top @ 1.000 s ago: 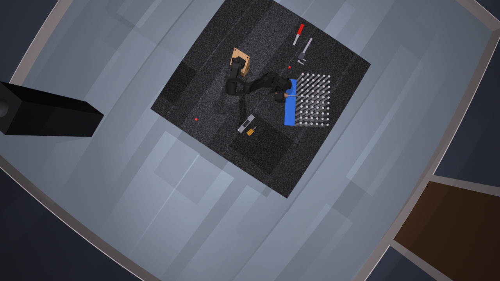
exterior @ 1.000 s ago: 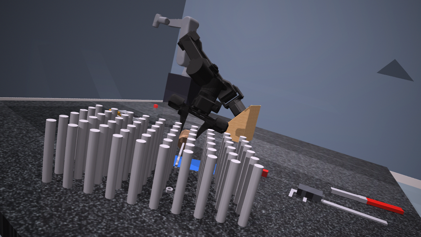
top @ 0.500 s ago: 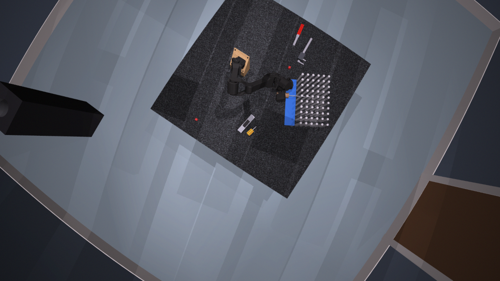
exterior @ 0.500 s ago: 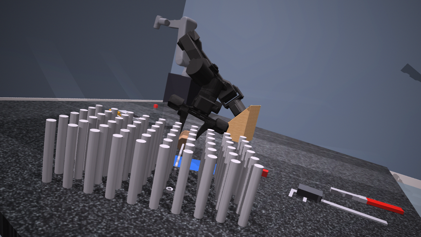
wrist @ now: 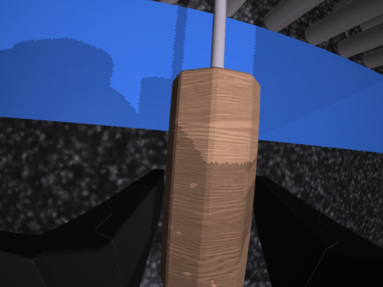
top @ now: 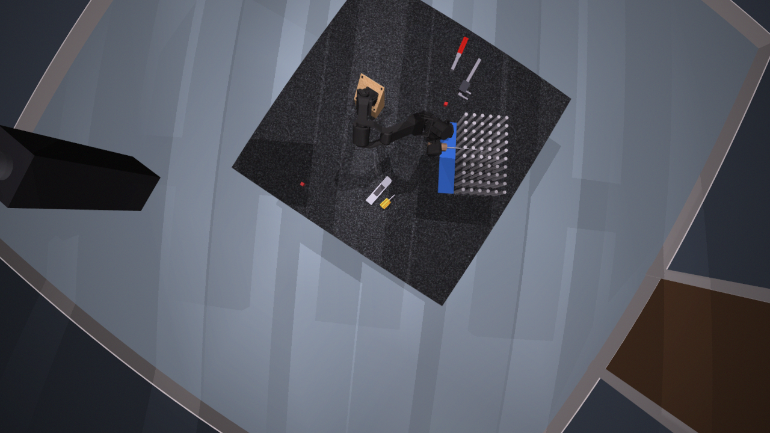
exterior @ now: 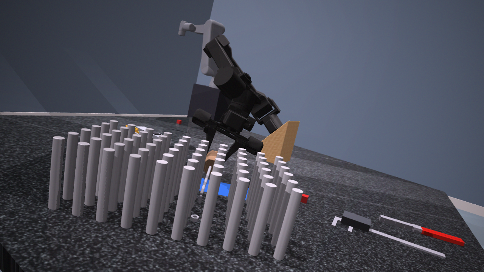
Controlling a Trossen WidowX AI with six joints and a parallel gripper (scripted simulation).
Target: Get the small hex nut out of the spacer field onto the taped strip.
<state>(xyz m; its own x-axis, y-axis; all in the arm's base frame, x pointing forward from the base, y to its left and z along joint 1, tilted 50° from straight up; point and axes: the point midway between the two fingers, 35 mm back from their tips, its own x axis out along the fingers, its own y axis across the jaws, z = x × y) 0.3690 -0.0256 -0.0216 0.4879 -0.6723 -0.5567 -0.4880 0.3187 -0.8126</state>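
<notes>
My gripper tip is now 7 cm short of the blue taped strip and 4 cm above it. Round my gripper tip: yellow tool: 6 cm behind, 36 cm to the right, 2 cm below; then flat grey piece: 12 cm behind, 33 cm to the right, 2 cm below; then hex nut: 21 cm ahead, 12 cm to the left, 3 cm below.
</notes>
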